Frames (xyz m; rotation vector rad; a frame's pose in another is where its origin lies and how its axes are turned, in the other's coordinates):
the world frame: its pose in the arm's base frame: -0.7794 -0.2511 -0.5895 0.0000 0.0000 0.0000
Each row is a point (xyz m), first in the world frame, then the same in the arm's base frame.
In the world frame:
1: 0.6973 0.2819 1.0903
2: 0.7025 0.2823 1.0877
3: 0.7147 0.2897 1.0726
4: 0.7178 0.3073 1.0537
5: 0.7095 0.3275 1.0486
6: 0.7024 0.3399 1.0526
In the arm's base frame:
1: -0.0821 0.0308 0.5008
2: -0.0769 0.0312 0.4982
3: -0.0647 0.0386 0.4831
4: -0.0616 0.0562 0.4642
5: -0.0699 0.0764 0.4591
6: -0.0770 0.0888 0.4631

